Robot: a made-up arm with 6 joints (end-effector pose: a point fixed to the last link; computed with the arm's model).
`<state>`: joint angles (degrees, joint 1 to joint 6).
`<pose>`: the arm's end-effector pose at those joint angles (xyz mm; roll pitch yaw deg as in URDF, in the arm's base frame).
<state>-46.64 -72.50 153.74 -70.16 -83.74 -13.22</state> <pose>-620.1 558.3 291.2 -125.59 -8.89 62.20</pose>
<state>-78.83 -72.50 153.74 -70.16 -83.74 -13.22</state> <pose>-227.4 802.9 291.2 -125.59 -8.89 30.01</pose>
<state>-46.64 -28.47 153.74 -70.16 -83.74 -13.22</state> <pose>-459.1 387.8 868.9 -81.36 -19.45 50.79</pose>
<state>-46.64 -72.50 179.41 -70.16 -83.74 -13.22</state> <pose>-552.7 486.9 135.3 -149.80 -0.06 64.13</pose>
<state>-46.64 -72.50 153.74 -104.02 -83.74 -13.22</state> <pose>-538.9 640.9 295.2 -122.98 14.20 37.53</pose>
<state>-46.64 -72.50 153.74 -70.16 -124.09 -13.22</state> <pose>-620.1 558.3 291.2 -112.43 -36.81 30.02</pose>
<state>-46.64 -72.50 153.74 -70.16 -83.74 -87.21</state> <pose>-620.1 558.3 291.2 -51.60 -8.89 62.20</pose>
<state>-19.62 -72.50 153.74 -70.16 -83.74 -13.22</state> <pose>-806.1 215.7 291.2 -125.59 -8.89 89.22</pose>
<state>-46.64 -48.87 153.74 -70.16 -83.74 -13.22</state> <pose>-571.9 507.3 624.4 -102.40 -15.64 57.20</pose>
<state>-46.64 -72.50 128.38 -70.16 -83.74 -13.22</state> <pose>-634.8 573.8 471.9 -100.65 -16.04 56.72</pose>
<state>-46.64 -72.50 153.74 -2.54 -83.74 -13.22</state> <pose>-627.1 374.5 167.8 -164.57 -37.45 130.18</pose>
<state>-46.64 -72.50 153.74 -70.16 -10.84 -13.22</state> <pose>-620.1 558.3 291.2 -106.17 41.70 119.65</pose>
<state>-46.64 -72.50 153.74 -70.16 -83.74 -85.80</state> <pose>-620.1 558.3 291.2 -53.01 -8.89 62.20</pose>
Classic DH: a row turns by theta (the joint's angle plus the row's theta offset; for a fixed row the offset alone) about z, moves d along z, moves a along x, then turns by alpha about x. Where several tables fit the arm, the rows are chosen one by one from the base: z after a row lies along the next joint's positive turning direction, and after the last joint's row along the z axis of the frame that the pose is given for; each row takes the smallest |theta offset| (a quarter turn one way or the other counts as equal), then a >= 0, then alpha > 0; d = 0 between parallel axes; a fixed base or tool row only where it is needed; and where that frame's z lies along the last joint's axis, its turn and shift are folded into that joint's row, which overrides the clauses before.
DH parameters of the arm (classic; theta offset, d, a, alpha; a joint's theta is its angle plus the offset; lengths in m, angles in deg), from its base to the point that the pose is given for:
joint 1: 0 0.29 0 -90
joint 2: -90 0 0.462 180
joint 3: 0 0 0 -90
joint 4: 0 -0.37 0 90
joint 5: 0 0.199 0 -90
joint 6: 90 0 0 90
tool (fixed): -90 0 0 0

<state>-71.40 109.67 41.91 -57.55 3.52 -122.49</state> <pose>32.7 -431.8 -271.5 173.39 65.70 -78.63</pose>
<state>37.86 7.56 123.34 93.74 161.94 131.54</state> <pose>-228.2 -161.0 994.8 -6.34 57.92 73.49</pose>
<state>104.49 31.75 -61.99 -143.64 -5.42 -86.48</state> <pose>-180.5 57.9 321.3 -50.86 86.73 -176.59</pose>
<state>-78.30 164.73 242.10 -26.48 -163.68 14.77</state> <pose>-115.8 -319.3 186.0 33.69 82.52 -4.16</pose>
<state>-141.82 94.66 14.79 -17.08 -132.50 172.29</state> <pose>-485.5 -139.8 -122.0 4.19 -32.76 23.26</pose>
